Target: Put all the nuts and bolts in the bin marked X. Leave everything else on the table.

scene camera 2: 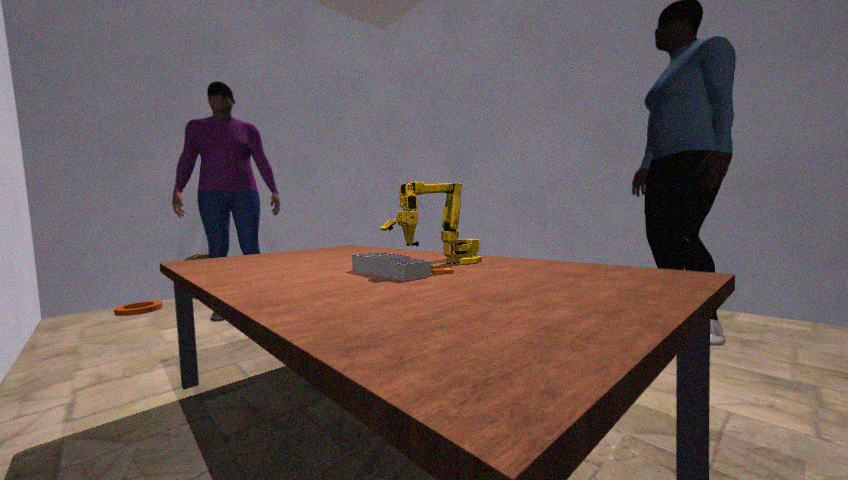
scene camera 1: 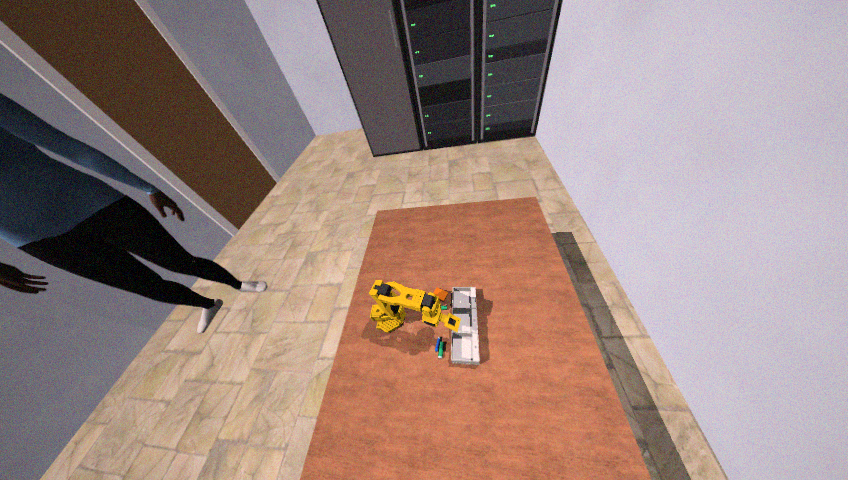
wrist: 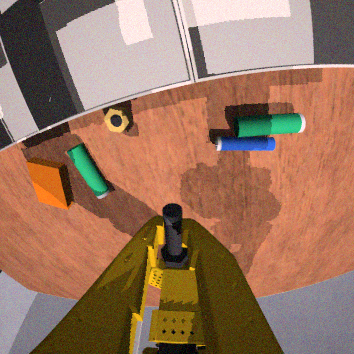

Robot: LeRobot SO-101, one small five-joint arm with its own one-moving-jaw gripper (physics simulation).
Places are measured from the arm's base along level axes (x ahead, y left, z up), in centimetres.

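Pixels of known places: hand, tool point: (scene camera 2: 410,243) (scene camera 1: 436,321) (wrist: 163,226); arm's base, link origin: (scene camera 2: 459,262) (scene camera 1: 395,317).
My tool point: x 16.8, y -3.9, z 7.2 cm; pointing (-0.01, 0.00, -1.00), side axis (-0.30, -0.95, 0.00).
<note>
For each thing: its top centre in the pictures, then the offset to it from my tool point.
- black bolt, top centre: (wrist: 172,248) (scene camera 2: 412,241) dx -1.0, dy -0.1, dz +0.5 cm
- brass-coloured hex nut, top centre: (wrist: 115,120) dx +3.8, dy +3.0, dz -6.4 cm
- small green cylinder, top centre: (wrist: 85,176) (scene camera 1: 440,307) dx +0.5, dy +7.4, dz -5.8 cm
- orange block, top centre: (wrist: 46,186) (scene camera 2: 441,269) (scene camera 1: 440,293) dx +0.3, dy +13.0, dz -6.2 cm
- larger green cylinder, top centre: (wrist: 274,127) (scene camera 1: 440,349) dx +0.9, dy -7.3, dz -5.8 cm
- blue cylinder, top centre: (wrist: 246,145) (scene camera 1: 437,343) dx -0.2, dy -5.3, dz -6.2 cm
A black bolt (scene camera 2: 415,243) (wrist: 172,225) is held between the jaws of my gripper (scene camera 2: 410,237) (wrist: 174,245), head toward the jaws and shank pointing out. The jaws press on its sides, and it hangs above the table. A brass-coloured hex nut (wrist: 116,120) lies flat on the table, close to the near wall of the bins, ahead and left of the gripper in the wrist view. The row of grey-white bins (scene camera 1: 474,340) (scene camera 2: 389,269) (wrist: 193,65) stands beyond the gripper. No X mark is readable in these views, and parts of the bins are cut off in the wrist view.
A small green cylinder (scene camera 1: 443,308) (wrist: 90,171) and an orange block (scene camera 1: 440,293) (scene camera 2: 442,271) (wrist: 50,184) lie left of the gripper in the wrist view. A larger green cylinder (scene camera 1: 440,350) (wrist: 272,124) and a blue cylinder (scene camera 1: 437,343) (wrist: 246,144) lie side by side at its right.
</note>
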